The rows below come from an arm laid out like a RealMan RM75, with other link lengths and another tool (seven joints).
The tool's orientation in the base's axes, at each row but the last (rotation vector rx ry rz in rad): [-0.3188 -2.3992 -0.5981]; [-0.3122 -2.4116 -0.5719]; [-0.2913 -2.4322 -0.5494]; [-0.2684 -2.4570 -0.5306]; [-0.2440 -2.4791 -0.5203]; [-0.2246 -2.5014 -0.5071]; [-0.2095 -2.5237 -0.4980]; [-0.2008 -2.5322 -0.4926]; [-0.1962 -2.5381 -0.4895]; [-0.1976 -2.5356 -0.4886]
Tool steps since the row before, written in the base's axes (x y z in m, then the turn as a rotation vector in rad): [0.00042 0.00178 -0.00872 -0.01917 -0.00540 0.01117]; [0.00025 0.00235 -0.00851 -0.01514 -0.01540 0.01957]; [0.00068 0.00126 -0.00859 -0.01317 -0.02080 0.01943]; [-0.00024 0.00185 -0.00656 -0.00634 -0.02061 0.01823]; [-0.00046 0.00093 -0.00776 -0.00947 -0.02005 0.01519]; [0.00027 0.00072 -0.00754 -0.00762 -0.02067 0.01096]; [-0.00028 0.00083 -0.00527 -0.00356 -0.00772 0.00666]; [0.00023 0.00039 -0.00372 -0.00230 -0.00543 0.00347]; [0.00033 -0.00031 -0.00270 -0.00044 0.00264 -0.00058]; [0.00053 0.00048 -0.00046 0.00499 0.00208 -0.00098]
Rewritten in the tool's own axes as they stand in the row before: [-0.00574 -0.00125 0.00670 0.02141 -0.00793 -0.00032]; [-0.00537 -0.00060 0.00698 0.02280 -0.01256 -0.01310]; [-0.00574 -0.00136 0.00640 0.02077 -0.01675 -0.01647]; [-0.00362 -0.00044 0.00576 0.01462 -0.01485 -0.01905]; [-0.00410 -0.00169 0.00645 0.01542 -0.01618 -0.01494]; [-0.00446 -0.00158 0.00592 0.01147 -0.01755 -0.01288]; [-0.00262 -0.00092 0.00456 0.00629 -0.00595 -0.00646]; [-0.00219 -0.00072 0.00295 0.00359 -0.00450 -0.00369]; [-0.00174 -0.00103 0.00185 0.00016 0.00216 0.00168]; [-0.00068 0.00043 0.00029 -0.00464 0.00281 -0.00086]
